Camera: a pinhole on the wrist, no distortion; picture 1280 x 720 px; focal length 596.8 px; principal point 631.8 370.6 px. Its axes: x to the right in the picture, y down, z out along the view. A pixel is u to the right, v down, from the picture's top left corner.
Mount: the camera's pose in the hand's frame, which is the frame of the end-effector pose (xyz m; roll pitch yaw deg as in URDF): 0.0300 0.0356 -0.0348 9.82 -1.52 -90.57
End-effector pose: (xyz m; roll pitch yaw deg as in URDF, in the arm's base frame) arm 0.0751 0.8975 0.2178 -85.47 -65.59 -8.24
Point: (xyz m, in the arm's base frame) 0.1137 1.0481 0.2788
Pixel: 758 584
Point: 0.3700 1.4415 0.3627
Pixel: 494 676
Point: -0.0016 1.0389 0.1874
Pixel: 981 150
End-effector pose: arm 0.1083 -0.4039 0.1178 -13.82 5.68 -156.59
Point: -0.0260 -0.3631 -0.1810
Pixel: behind the camera
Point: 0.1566 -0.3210 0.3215
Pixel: 1014 136
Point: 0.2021 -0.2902 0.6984
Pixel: 888 252
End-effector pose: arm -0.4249 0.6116 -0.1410 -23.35 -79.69 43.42
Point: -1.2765 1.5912 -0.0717
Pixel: outside the picture
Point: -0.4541 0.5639 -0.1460
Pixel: 1160 148
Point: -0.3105 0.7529 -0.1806
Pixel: behind the camera
